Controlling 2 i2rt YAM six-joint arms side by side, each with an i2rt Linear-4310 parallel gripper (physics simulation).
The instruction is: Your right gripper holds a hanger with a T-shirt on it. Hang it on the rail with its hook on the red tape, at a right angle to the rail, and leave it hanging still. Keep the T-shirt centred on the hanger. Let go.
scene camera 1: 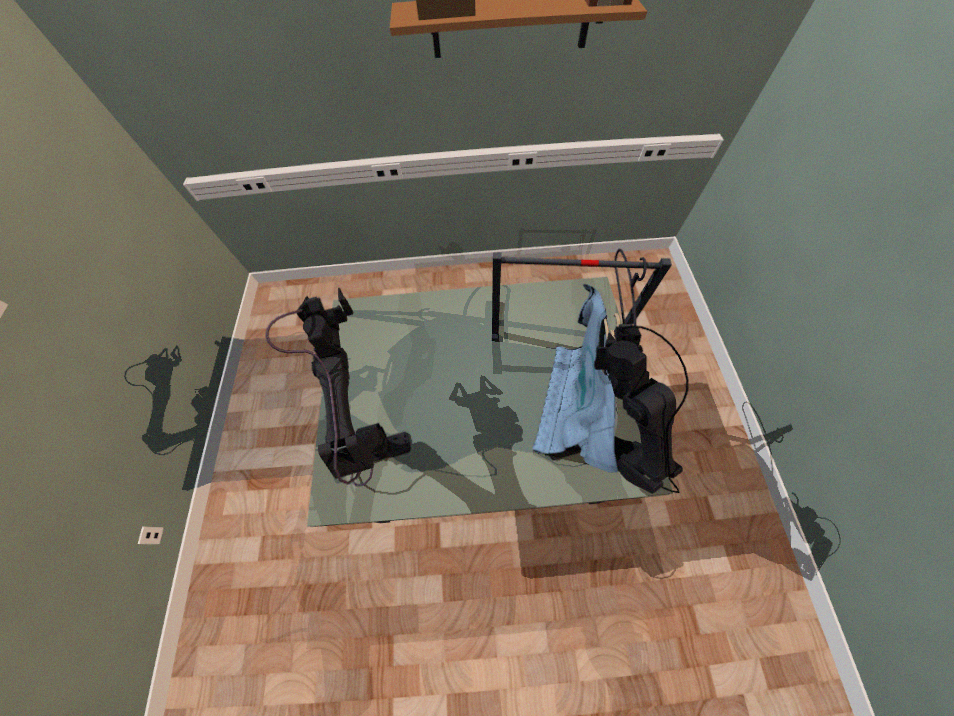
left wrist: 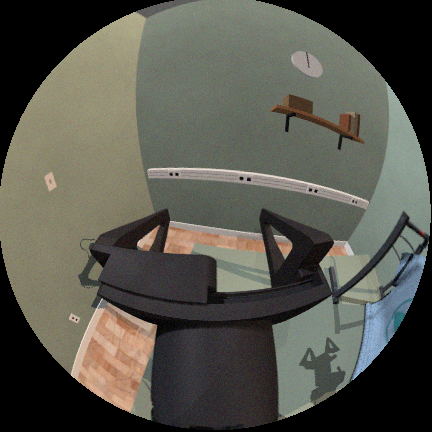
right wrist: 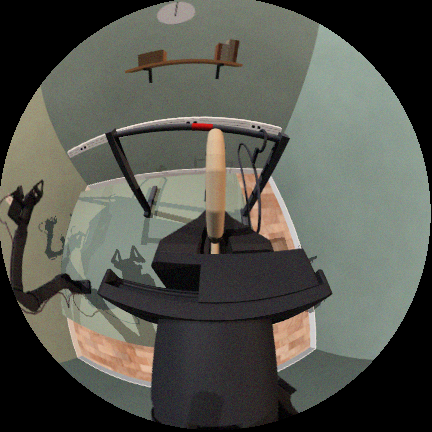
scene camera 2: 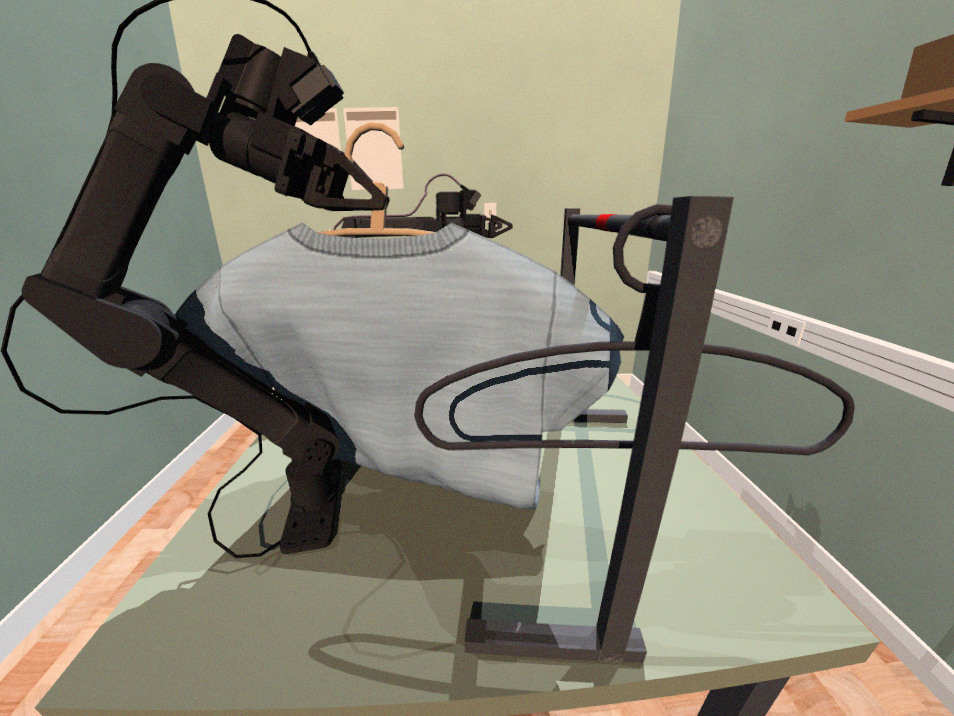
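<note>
My right gripper (scene camera 2: 382,201) is shut on the stem of a wooden hanger (scene camera 2: 375,126) (right wrist: 215,180). Its hook rises above the fingers, open towards the rail side. The light blue-grey T-shirt (scene camera 1: 574,400) (scene camera 2: 385,323) (left wrist: 395,320) hangs from it, collar roughly centred on the stem, roughly across the rail's line. The dark rail (scene camera 1: 539,262) (right wrist: 155,129) carries red tape (scene camera 1: 590,262) (scene camera 2: 606,221) (right wrist: 202,126). The hook is apart from the rail; in the right wrist view its tip lies just right of the tape. My left gripper (scene camera 1: 346,302) (scene camera 2: 504,225) (left wrist: 214,213) is open and empty, far from the shirt.
A dark wire hanger (scene camera 2: 539,444) (right wrist: 260,200) hangs on the rail near the right-hand post in scene camera 1. The near post (scene camera 2: 662,385) stands close to the T-shirt's sleeve in scene camera 2's picture. A wall shelf (scene camera 1: 516,13) (right wrist: 185,62) is on the back wall.
</note>
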